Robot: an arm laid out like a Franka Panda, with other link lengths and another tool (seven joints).
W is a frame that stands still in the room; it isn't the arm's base.
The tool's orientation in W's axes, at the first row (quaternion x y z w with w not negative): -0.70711, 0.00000, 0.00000, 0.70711
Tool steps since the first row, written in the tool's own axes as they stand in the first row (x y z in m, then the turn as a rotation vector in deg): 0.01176, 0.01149, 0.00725, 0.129, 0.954, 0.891; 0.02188, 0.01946, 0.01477, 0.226, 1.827, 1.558; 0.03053, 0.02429, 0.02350, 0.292, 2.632, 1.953; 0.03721, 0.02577, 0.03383, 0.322, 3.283, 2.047; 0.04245, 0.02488, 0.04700, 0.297, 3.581, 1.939; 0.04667, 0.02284, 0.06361, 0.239, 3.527, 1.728; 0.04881, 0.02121, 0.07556, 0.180, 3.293, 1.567; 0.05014, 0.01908, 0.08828, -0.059, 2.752, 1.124; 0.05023, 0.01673, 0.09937, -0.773, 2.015, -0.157; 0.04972, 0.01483, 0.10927, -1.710, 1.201, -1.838
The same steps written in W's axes. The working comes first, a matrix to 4 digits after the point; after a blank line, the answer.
The tool's axes in the first row as the columns of a matrix, in W's axes (used below as rounded here):
1.0000, 0.0000, 0.0000
0.0000, 0.0000, 1.0000
0.0000, -1.0000, 0.0000

0.01176, 0.00725, -0.01149, 0.129, 0.891, -0.954; 0.02188, 0.01477, -0.01946, 0.226, 1.558, -1.827; 0.03053, 0.02350, -0.02429, 0.292, 1.953, -2.632; 0.03721, 0.03383, -0.02577, 0.322, 2.047, -3.283; 0.04245, 0.04700, -0.02488, 0.297, 1.939, -3.581; 0.04667, 0.06361, -0.02284, 0.239, 1.728, -3.527; 0.04881, 0.07556, -0.02121, 0.180, 1.567, -3.293; 0.05014, 0.08828, -0.01908, -0.059, 1.124, -2.752; 0.05023, 0.09937, -0.01673, -0.773, -0.157, -2.015; 0.04972, 0.10927, -0.01483, -1.710, -1.838, -1.201
